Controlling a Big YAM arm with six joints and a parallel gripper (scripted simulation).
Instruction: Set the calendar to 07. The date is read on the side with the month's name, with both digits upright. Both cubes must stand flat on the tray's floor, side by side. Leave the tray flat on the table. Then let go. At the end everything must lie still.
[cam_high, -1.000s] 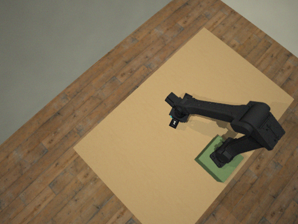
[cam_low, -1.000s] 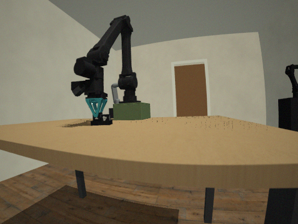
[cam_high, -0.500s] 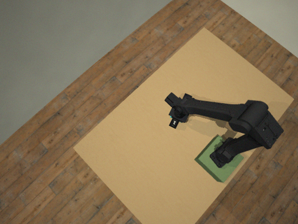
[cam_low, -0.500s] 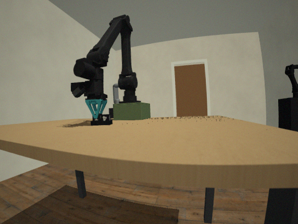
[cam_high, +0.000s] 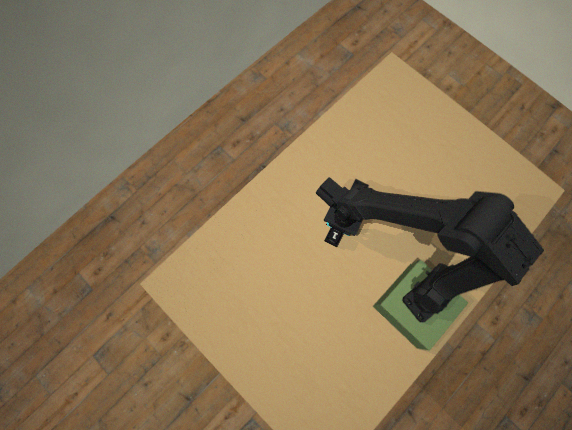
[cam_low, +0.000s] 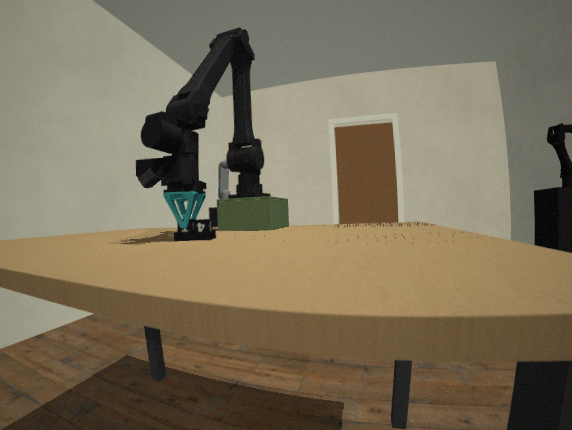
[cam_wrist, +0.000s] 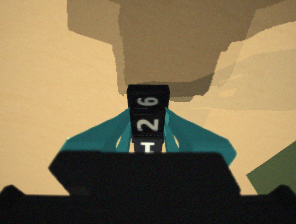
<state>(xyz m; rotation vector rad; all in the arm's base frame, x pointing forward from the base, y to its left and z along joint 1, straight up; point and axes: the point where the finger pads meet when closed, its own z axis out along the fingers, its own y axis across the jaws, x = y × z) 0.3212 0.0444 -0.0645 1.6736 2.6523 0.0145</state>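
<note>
My hand is 10 mm above the digit cube. From my hand the other things lie so: black calendar tray 20 mm to the left, 20 mm below, 10 mm behind.
</note>
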